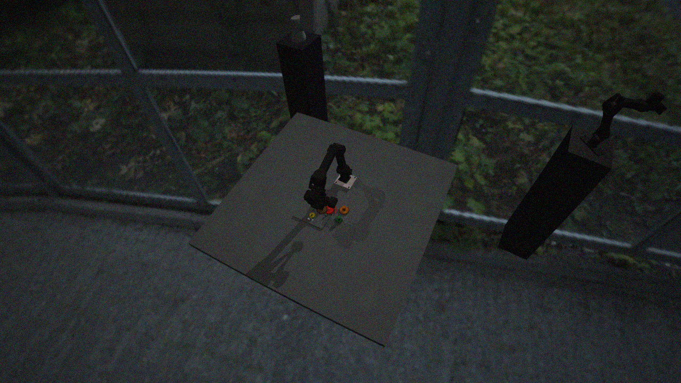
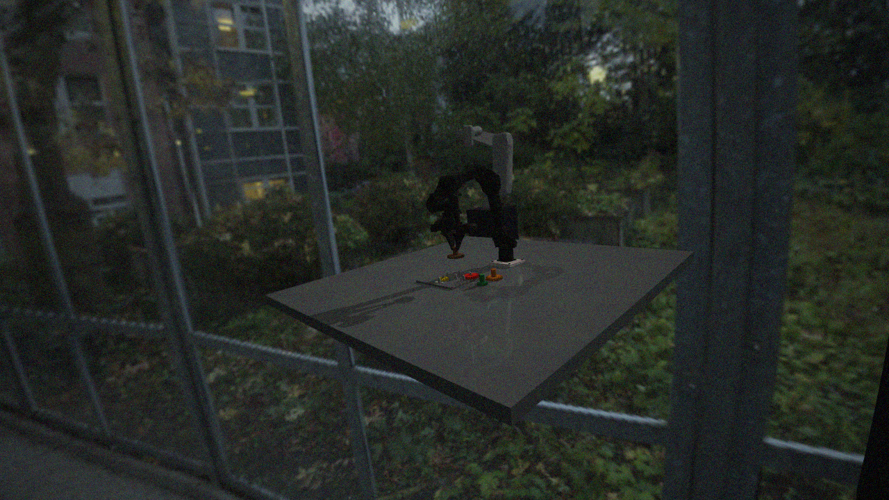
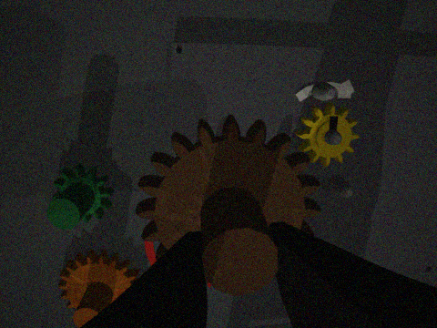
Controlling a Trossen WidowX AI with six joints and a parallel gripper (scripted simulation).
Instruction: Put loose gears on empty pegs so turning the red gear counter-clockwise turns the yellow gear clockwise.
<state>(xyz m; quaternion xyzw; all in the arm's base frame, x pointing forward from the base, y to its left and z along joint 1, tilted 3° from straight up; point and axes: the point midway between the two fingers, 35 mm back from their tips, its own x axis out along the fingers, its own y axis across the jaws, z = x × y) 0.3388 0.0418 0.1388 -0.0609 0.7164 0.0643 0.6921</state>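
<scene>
Now: gripper tip 120 mm above the green gear, 90 mm to the right of it and 40 mm past it. Round my gripper tip: brownish gear: 10 mm below; then yellow gear: 120 mm below, 70 mm to the right, 20 mm ahead; then red gear: 120 mm below, 70 mm behind.
</scene>
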